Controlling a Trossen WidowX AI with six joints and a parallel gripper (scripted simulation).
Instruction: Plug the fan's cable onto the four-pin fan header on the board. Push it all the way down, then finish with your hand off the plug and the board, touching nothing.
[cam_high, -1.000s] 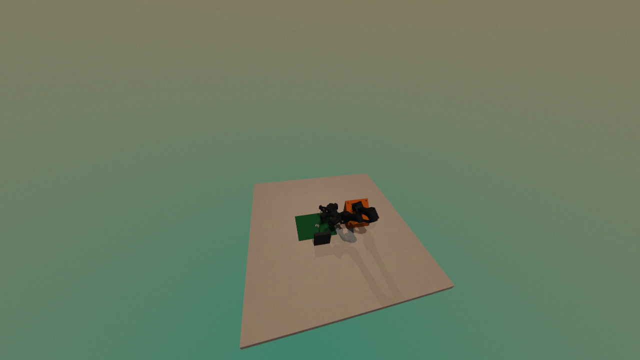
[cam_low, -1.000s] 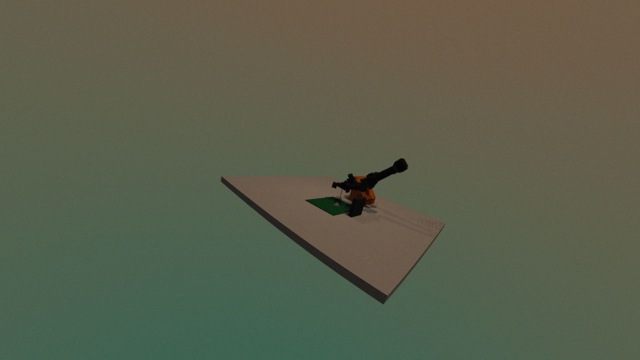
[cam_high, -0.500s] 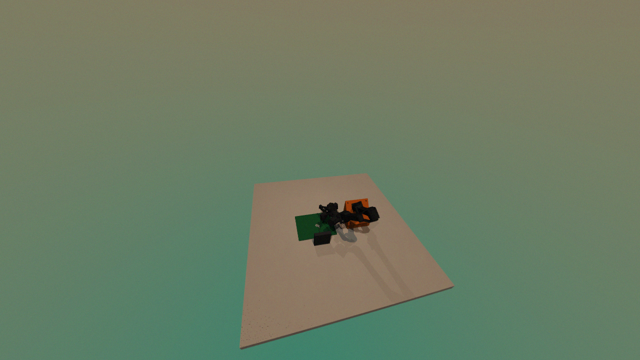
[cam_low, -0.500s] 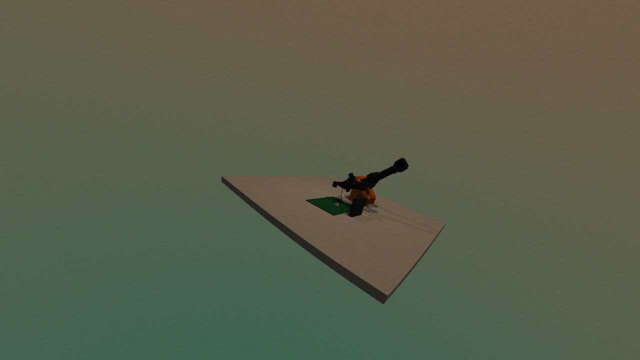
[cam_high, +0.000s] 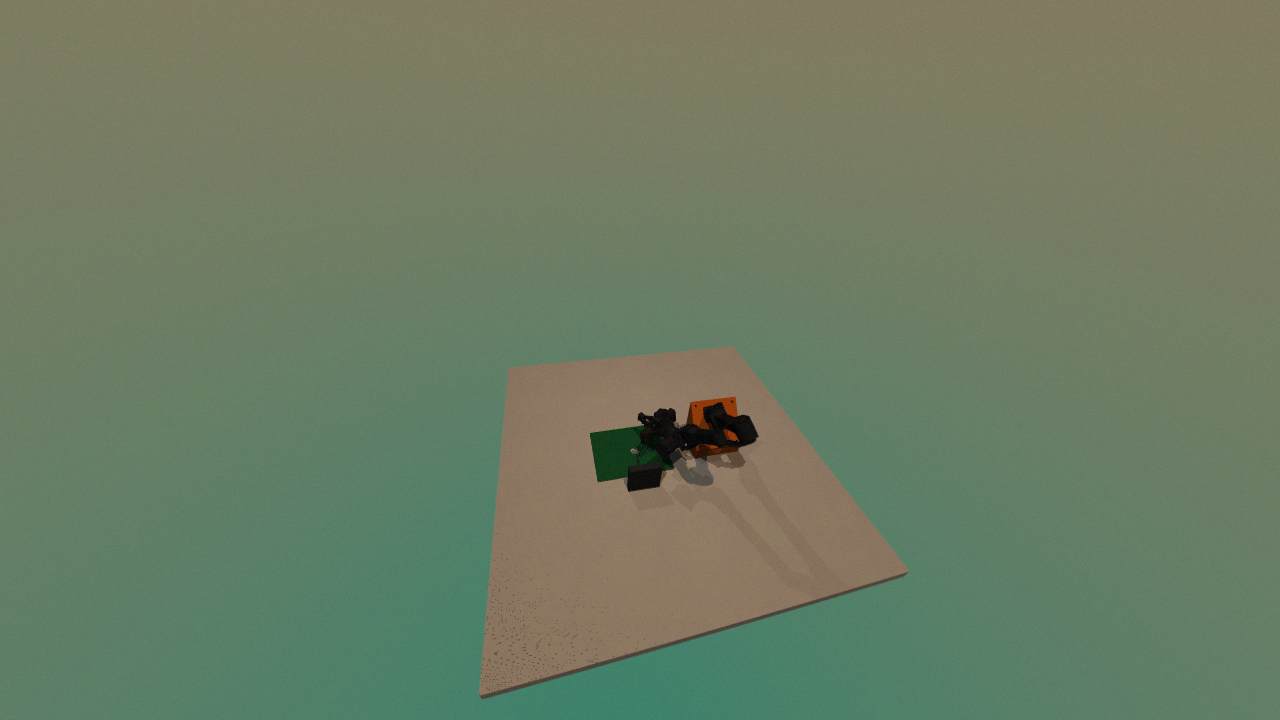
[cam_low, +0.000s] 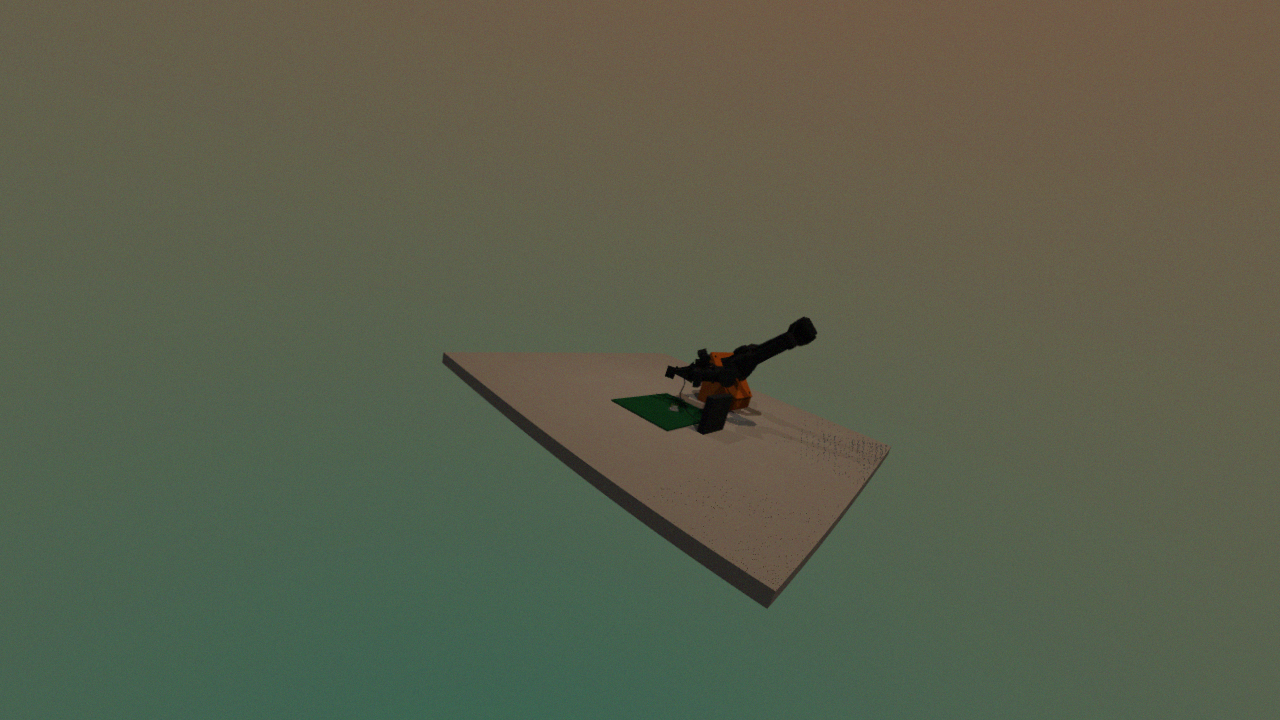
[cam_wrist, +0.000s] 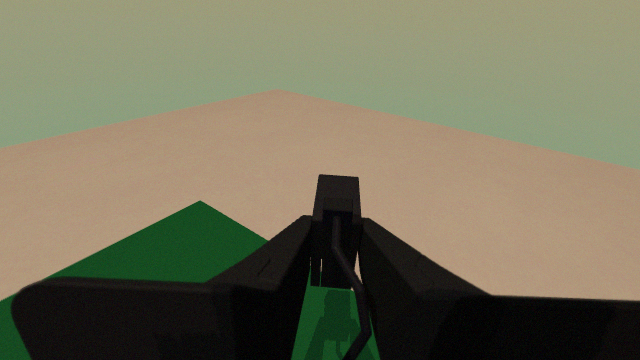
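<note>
Now: gripper tip 120 mm above the white four-pin fan header, 70 mm to the right of it and 50 mm short of it. The rest, counted from my gripper tip: green board: 130 mm below, 70 mm ahead, 60 mm to the left; black fan: 220 mm to the left, 60 mm below, 60 mm ahead; black fan plug: 10 mm to the right, 10 mm below.
</note>
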